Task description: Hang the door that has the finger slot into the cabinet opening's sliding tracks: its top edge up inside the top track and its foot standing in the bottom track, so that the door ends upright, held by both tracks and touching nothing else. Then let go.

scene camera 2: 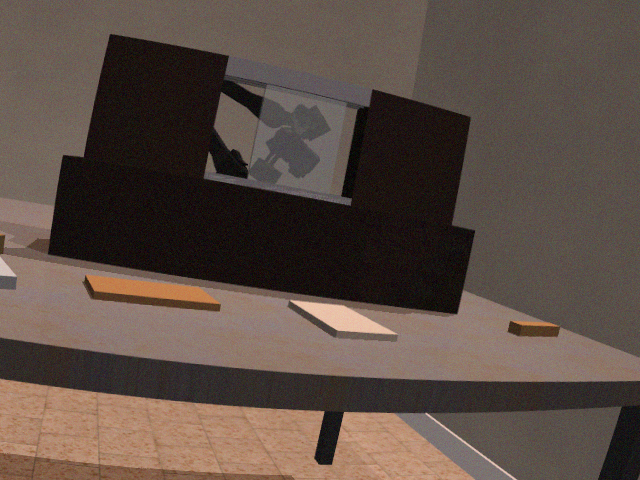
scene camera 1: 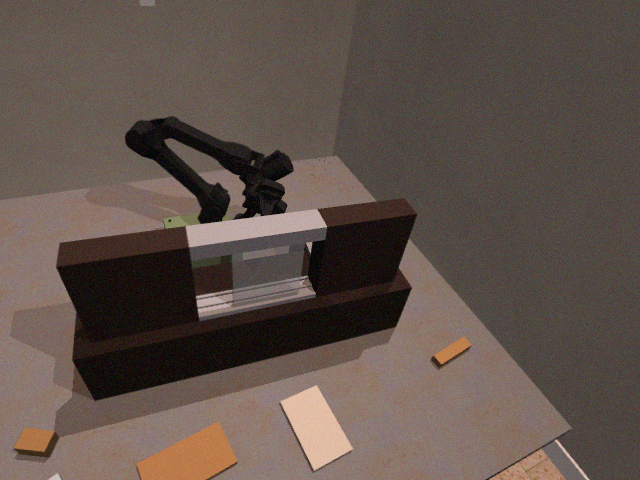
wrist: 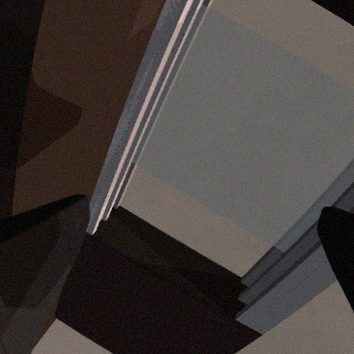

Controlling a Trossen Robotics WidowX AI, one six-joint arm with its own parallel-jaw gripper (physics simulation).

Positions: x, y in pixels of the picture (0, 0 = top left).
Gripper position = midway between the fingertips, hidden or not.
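Labels:
There's an orange-brown panel (scene camera 1: 209, 446) sitting on the table, and a cream panel (scene camera 1: 322, 440) resting on the table as well. My gripper (scene camera 1: 257, 234) is open, with nothing in it.

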